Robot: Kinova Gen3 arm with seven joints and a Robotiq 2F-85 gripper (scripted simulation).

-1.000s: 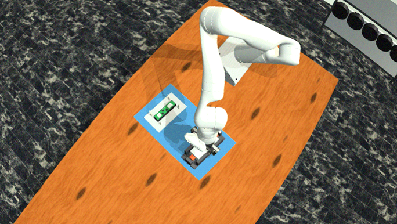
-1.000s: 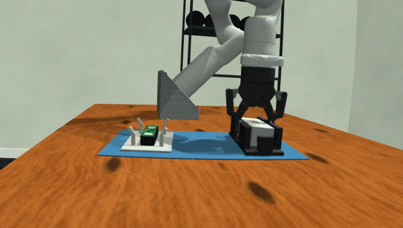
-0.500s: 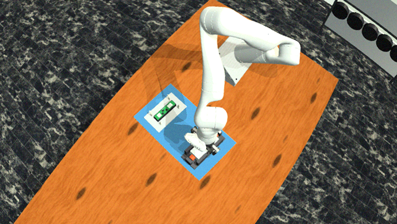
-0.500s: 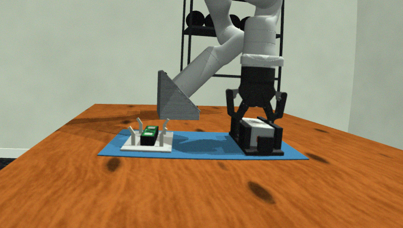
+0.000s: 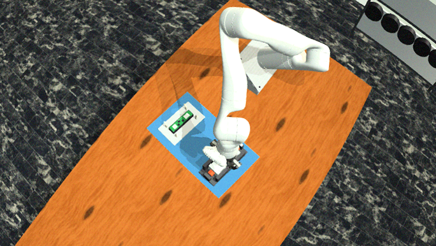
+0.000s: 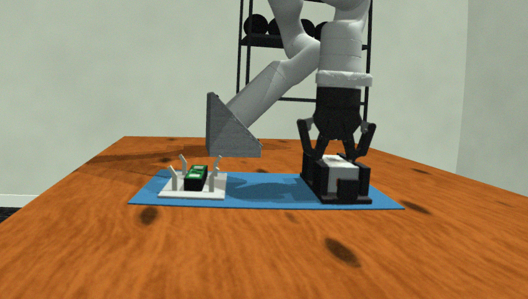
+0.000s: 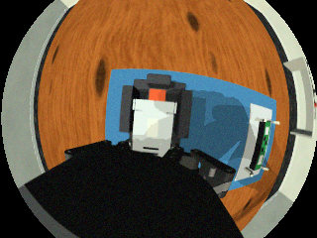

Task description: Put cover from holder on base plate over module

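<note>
My gripper is now right at the cover.
</note>
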